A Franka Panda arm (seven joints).
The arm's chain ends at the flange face. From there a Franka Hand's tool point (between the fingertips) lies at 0.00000 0.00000 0.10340 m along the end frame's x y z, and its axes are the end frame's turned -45 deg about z.
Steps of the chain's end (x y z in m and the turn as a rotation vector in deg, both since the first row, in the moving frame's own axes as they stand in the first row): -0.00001, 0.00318, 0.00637, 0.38, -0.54, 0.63; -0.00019, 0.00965, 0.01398, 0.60, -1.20, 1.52; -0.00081, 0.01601, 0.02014, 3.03, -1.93, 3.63; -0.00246, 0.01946, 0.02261, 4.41, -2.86, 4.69; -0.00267, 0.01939, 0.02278, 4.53, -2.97, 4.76; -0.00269, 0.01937, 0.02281, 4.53, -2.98, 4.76; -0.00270, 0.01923, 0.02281, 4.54, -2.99, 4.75
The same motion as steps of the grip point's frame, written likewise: -0.00245, 0.00107, 0.00636, 0.65, -0.11, 0.63; -0.00769, 0.00438, 0.01395, 1.27, -0.42, 1.52; -0.01029, 0.00447, 0.01994, 3.51, 0.78, 3.63; -0.01315, 0.00285, 0.02218, 5.14, 1.10, 4.69; -0.01322, 0.00236, 0.02232, 5.30, 1.10, 4.76; -0.01323, 0.00232, 0.02235, 5.31, 1.10, 4.76; -0.01314, 0.00219, 0.02235, 5.32, 1.10, 4.75
